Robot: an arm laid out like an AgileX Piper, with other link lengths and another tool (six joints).
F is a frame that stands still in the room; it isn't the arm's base.
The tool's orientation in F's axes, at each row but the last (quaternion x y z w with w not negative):
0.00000 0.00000 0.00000 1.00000
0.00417 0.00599 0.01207 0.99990
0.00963 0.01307 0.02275 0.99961
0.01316 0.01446 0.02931 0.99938
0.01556 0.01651 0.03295 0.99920
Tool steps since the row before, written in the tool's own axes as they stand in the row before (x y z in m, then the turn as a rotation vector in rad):
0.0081 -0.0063 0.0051 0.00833 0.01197 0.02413
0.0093 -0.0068 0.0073 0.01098 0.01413 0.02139
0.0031 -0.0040 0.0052 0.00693 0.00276 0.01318
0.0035 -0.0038 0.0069 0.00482 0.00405 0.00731
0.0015 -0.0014 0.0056 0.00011 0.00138 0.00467
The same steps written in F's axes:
0.0081 -0.0063 0.0051 0.00833 0.01197 0.02413
0.0095 -0.0066 0.0071 0.01089 0.01422 0.02138
0.0034 -0.0040 0.0050 0.00715 0.00283 0.01305
0.0039 -0.0038 0.0067 0.00479 0.00414 0.00728
0.0018 -0.0015 0.0055 0.00018 0.00124 0.00471

